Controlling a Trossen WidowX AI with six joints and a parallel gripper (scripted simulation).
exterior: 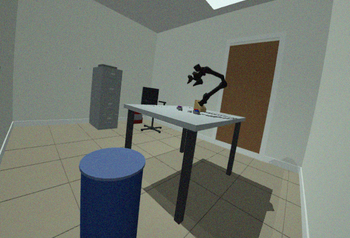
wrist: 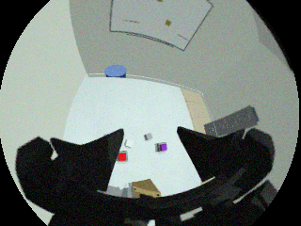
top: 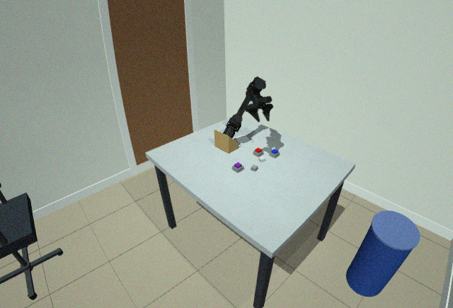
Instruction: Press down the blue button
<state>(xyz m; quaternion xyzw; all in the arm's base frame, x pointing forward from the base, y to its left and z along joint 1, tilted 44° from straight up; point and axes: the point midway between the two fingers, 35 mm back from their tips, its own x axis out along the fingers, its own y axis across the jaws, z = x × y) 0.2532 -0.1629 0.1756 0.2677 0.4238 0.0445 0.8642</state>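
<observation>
The blue button lies 25 cm below my gripper tip, 13 cm to the left of it and 1 cm ahead of it. From my gripper tip the other things lie so: grey block: 27 cm below, 8 cm to the right; white block: 27 cm below, 3 cm to the left, 2 cm behind; red button: 25 cm below, 8 cm behind, 7 cm to the left.
</observation>
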